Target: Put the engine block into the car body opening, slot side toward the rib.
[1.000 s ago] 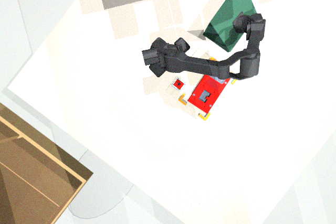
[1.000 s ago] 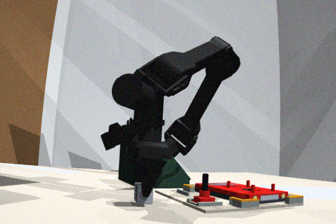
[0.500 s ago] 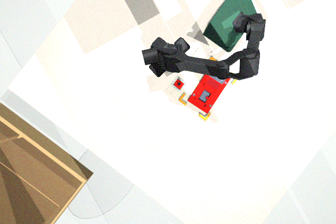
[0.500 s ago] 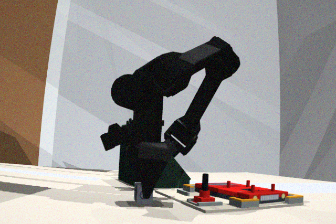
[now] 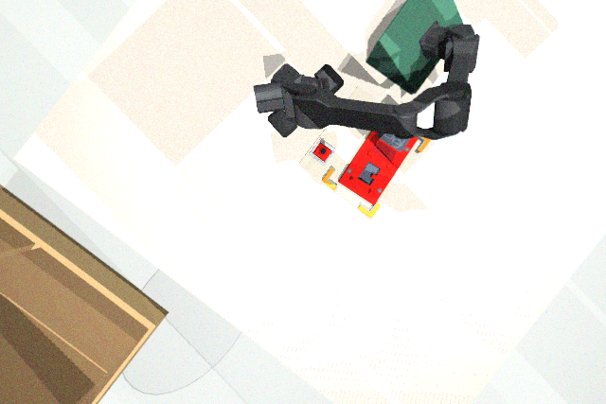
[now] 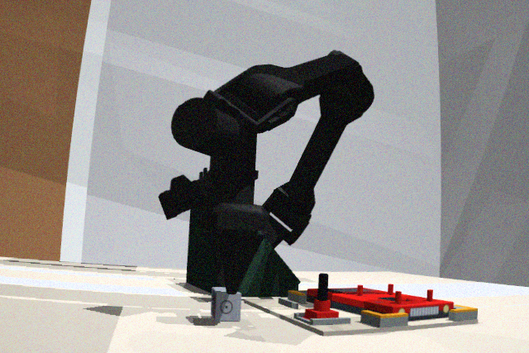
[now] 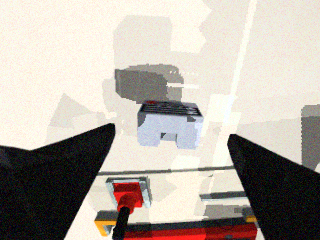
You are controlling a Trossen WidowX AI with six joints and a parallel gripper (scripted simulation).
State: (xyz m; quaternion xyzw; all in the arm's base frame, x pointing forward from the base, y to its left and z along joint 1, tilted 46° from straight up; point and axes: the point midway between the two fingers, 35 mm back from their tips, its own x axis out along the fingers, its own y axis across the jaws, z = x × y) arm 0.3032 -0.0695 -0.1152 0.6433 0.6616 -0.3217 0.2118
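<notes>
The engine block lies 1 cm below my gripper tip. Round my gripper tip: black peg: 10 cm to the left, 6 cm ahead.
</notes>
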